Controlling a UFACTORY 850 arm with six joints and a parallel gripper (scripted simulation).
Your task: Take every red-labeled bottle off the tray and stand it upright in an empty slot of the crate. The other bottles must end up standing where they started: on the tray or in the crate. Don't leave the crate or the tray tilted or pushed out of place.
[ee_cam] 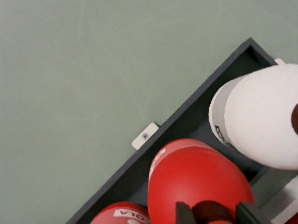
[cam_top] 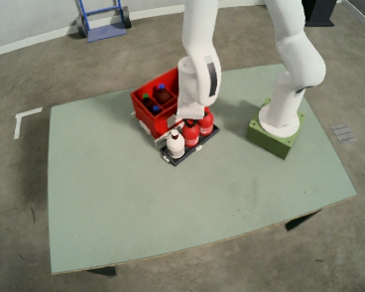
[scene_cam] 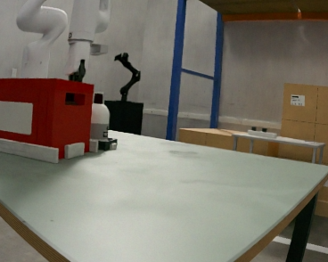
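Right now my hand is 7 cm short of the white bottle, 7 cm above it and 4 cm to the right of it. Round my hand: red crate (17 cm to the right, 7 cm below, 7 cm ahead); then dark grey tray (14 cm below); then red-capped bottle (7 cm below, 7 cm behind, 5 cm to the right).
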